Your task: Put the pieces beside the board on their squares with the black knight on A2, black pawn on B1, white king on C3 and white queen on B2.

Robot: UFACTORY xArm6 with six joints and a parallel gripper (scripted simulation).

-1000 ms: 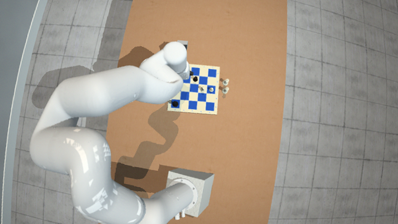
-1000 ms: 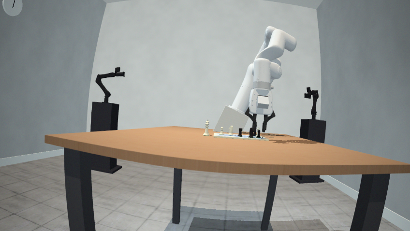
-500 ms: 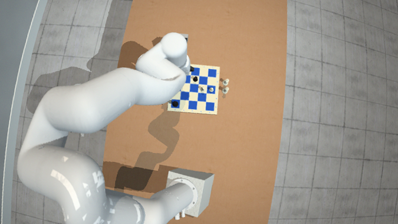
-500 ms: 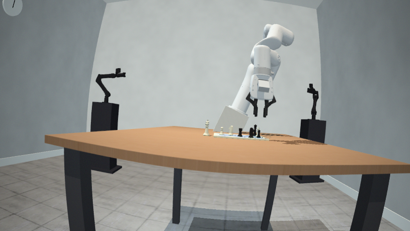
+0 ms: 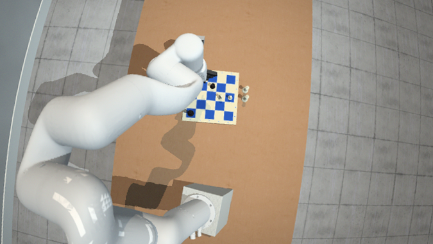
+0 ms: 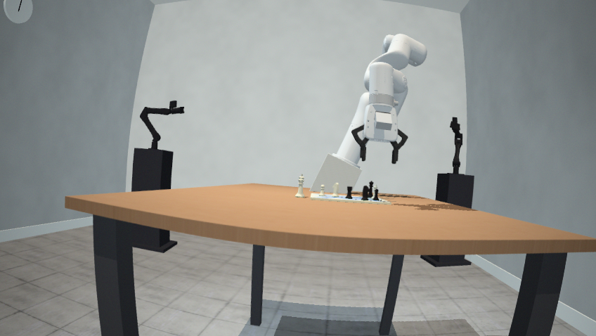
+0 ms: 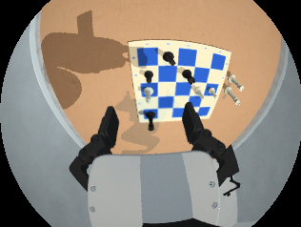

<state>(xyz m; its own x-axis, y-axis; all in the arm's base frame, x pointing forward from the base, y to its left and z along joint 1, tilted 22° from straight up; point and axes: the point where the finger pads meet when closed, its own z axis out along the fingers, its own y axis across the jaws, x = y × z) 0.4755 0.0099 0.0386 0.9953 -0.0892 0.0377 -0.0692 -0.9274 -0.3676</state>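
Now: the white piece 5 cm behind my hand, 21 cm to the right of it and 9 cm below it. The rest, counted from my hand: black chess piece 12 cm behind, 1 cm to the left, 9 cm below; then pale piece 5 cm behind, 11 cm to the right, 10 cm below; then chessboard 4 cm behind, 7 cm to the right, 12 cm below.
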